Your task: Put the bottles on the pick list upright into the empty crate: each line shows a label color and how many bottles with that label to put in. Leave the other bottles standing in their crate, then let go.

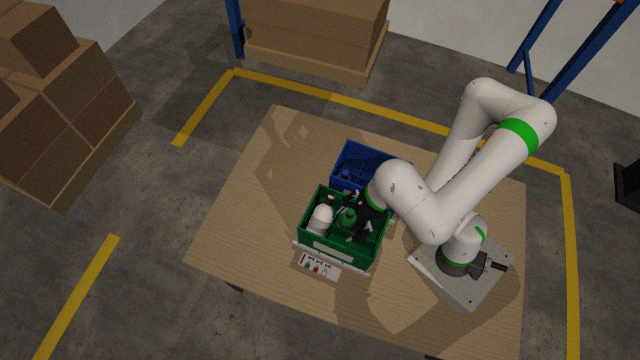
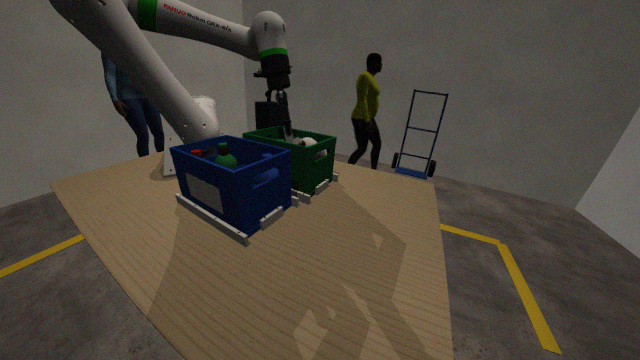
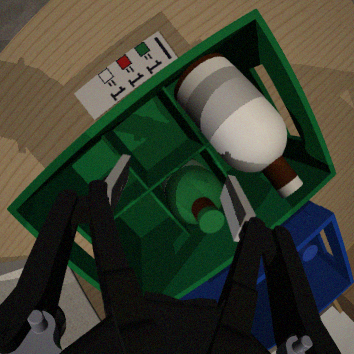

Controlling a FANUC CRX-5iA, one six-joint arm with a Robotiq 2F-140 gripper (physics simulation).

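Places are measured from the arm's base along level axes (x ahead, y left, z up), in centimetres.
Pixels of known places: gripper, fingertip midpoint: (image 1: 344, 226) (image 2: 290, 142) (image 3: 176, 177); arm's base at its link origin: (image 1: 454, 259).
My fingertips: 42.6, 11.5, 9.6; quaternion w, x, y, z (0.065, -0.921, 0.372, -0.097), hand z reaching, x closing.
Observation:
For each thing: its middle in the pictures, then the offset to it from my fingertips, as dx, dy, dz. Level surfaces: height alone.
- green crate at the middle of its body: (image 3: 175, 166) (image 1: 342, 229) (image 2: 289, 158) +0.5, -0.7, -5.5
- green-capped bottle at the middle of its body: (image 3: 193, 193) (image 1: 348, 219) +0.4, -5.2, -5.7
- white bottle at the middle of its body: (image 3: 244, 129) (image 2: 308, 149) (image 1: 323, 215) +8.5, -0.1, -0.5
- blue crate at the middle of its body: (image 3: 247, 276) (image 2: 232, 178) (image 1: 368, 180) +0.3, -24.2, -5.5
- red-capped bottle at the middle of its body: (image 2: 201, 176) -8.1, -29.4, -5.7
- green bottle at the middle of its body: (image 2: 225, 167) -9.1, -20.7, -5.7
- blue-capped bottle at the middle of its body: (image 3: 278, 225) (image 2: 268, 181) (image 1: 343, 182) +8.9, -18.6, -5.7
- pick list at the middle of its body: (image 3: 125, 73) (image 1: 319, 266) +2.1, +13.4, -14.2
- wooden table at its surface level: dz -14.3
The green crate (image 1: 362, 260) (image 2: 311, 172) (image 3: 55, 176) holds a green-capped bottle (image 1: 347, 218) (image 3: 192, 195), upright in a middle compartment. A white bottle (image 1: 321, 217) (image 2: 309, 142) (image 3: 240, 117) lies tilted in the end compartment, neck toward the blue crate (image 2: 240, 195) (image 3: 320, 215). My gripper (image 1: 346, 225) (image 2: 288, 134) (image 3: 176, 177) is open, its fingertips down at the green crate on either side of the green bottle, holding nothing. In the blue crate are a red-capped bottle (image 2: 196, 151), a green bottle (image 2: 226, 161) and a blue-capped bottle (image 1: 345, 174) (image 2: 268, 156) (image 3: 310, 252).
The pick list (image 1: 320, 266) (image 3: 125, 75) shows green, red and white squares, each apparently with 1. White rails (image 1: 332, 257) (image 2: 212, 219) edge the crates on the wooden table (image 1: 240, 200) (image 2: 300, 280). Crate walls and dividers surround the fingers. A person in yellow (image 2: 367, 100) is beyond the table.

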